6 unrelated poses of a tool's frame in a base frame.
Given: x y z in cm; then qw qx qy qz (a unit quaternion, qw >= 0).
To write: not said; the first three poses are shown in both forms.
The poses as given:
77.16 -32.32 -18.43 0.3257 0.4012 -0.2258 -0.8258
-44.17 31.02 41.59 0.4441 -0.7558 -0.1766 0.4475
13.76 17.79 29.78 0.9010 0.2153 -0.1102 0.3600
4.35 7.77 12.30 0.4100 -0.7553 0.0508 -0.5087
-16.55 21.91 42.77 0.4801 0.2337 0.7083 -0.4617
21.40 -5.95 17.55 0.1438 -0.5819 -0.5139 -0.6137
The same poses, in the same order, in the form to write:
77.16 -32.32 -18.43 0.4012 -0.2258 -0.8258 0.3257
-44.17 31.02 41.59 -0.7558 -0.1766 0.4475 0.4441
13.76 17.79 29.78 0.2153 -0.1102 0.3600 0.9010
4.35 7.77 12.30 -0.7553 0.0508 -0.5087 0.4100
-16.55 21.91 42.77 0.2337 0.7083 -0.4617 0.4801
21.40 -5.95 17.55 -0.5819 -0.5139 -0.6137 0.1438

